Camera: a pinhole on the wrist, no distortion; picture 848 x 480 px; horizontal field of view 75.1 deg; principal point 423.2 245.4 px. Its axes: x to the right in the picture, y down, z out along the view. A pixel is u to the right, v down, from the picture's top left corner.
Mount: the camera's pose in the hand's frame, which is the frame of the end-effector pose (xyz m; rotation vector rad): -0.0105 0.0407 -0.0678 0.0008 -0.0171 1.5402
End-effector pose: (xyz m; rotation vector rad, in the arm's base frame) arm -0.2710 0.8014 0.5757 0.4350 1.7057 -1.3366
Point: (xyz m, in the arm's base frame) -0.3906 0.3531 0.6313
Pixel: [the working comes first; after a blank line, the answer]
In the camera's frame: -0.3099 -0.1523 0.4227

18.8 46.7
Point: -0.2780 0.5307 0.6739
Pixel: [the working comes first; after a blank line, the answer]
In the camera's frame: -0.1957 -0.0097 0.3102

75.3 228.1
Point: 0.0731 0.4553 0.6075
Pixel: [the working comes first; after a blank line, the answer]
In the camera's frame: 0.0710 0.1119 0.5280

497.4 362.3
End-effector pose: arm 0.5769 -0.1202 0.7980 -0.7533 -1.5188 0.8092
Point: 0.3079 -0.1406 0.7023
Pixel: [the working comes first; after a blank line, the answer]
In the camera's frame: 0.0278 0.0308 0.3430

468.0 294.9
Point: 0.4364 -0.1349 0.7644
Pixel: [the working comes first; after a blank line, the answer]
In the camera's frame: -0.0201 0.0041 0.2111

370.7 256.1
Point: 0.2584 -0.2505 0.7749
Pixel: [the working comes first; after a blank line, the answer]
In the camera's frame: -0.0945 0.0738 0.3975

292.1 347.8
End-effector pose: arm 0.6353 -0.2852 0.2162 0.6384 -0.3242 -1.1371
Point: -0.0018 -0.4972 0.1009
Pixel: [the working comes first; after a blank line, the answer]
In the camera's frame: -0.6347 0.0183 0.3983

outside the picture
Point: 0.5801 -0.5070 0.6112
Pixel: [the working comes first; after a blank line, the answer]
In the camera's frame: 0.1144 -0.1624 0.4707

557.3 55.1
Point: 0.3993 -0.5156 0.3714
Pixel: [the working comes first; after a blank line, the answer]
In the camera's frame: -0.1721 -0.1241 0.3888

179.1 69.4
